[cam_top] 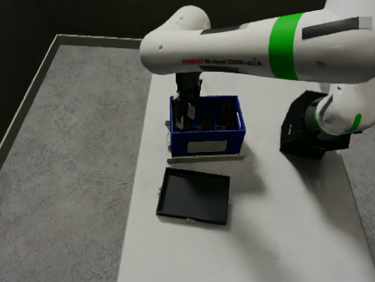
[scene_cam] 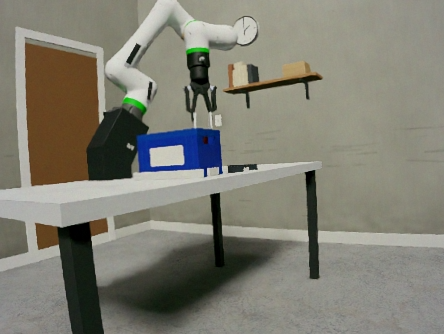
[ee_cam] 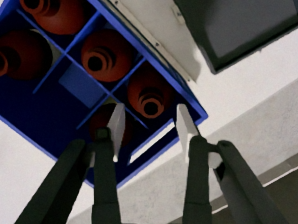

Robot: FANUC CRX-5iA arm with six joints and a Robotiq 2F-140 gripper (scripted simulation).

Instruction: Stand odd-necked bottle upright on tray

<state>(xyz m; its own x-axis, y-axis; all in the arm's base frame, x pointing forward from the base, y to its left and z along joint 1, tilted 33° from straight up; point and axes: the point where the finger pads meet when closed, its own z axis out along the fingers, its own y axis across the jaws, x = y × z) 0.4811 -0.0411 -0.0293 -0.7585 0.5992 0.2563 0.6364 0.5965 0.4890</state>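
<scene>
Now: hand 13 cm above the crate, 8 cm past it and 6 cm to the left of it. From my hand the other things lie so: dark tray 21 cm to the left, 20 cm below, 4 cm behind.
</scene>
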